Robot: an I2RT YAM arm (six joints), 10 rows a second.
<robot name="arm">
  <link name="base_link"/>
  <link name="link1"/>
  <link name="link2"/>
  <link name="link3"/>
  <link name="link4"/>
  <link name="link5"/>
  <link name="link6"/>
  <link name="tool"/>
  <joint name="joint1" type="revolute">
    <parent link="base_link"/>
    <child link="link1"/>
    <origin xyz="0 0 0.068"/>
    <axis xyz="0 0 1"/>
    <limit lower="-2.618" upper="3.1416"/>
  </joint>
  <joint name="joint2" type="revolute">
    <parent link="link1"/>
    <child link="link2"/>
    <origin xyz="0.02 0.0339 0.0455" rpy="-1.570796 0 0"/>
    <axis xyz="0 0 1"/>
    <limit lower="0" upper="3.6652"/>
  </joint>
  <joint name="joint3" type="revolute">
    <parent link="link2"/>
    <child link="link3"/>
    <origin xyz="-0.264 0 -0.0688" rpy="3.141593 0 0"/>
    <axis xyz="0 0 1"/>
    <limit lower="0" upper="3.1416"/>
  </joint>
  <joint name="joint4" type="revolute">
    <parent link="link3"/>
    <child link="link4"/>
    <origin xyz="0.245 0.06 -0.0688"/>
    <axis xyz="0 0 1"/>
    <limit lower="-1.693" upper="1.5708"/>
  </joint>
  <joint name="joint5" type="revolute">
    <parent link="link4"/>
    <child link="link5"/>
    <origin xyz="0.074 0.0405 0.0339" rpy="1.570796 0 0"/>
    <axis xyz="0 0 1"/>
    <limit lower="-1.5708" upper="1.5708"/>
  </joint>
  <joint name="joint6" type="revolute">
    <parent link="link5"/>
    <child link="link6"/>
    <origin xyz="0.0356 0 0.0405" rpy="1.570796 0 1.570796"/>
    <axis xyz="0 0 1"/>
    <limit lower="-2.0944" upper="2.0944"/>
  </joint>
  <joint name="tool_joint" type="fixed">
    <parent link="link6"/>
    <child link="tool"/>
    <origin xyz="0 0 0" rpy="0 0 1.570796"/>
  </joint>
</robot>
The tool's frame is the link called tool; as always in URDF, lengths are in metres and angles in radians.
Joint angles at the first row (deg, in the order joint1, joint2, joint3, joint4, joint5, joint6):
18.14 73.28 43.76 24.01 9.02 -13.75
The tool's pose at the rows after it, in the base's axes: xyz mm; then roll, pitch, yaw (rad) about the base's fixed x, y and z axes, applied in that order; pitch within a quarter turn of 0, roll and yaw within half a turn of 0:
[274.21, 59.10, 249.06, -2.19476, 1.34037, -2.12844]
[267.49, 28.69, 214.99, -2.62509, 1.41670, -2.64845]
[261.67, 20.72, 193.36, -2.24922, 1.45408, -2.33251]
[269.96, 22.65, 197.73, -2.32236, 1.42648, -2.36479]
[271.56, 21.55, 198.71, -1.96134, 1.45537, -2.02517]
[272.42, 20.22, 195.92, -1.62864, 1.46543, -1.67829]
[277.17, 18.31, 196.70, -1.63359, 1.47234, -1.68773]
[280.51, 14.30, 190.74, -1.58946, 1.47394, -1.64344]
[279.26, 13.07, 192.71, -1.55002, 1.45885, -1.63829]
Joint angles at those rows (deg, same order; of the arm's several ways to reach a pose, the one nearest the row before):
13.46 72.73 35.18 29.76 10.29 -9.38
7.29 74.58 27.58 39.24 8.84 -3.19
6.00 78.69 22.28 52.14 10.94 -4.40
5.92 79.26 24.86 48.71 8.61 -5.20
5.78 80.73 24.44 53.74 9.56 -5.70
5.31 82.57 23.70 58.52 8.17 -5.98
4.79 83.51 24.73 58.43 7.91 -5.58
3.79 85.87 24.64 61.12 6.89 -5.54
3.80 85.20 24.56 60.78 8.85 -6.43

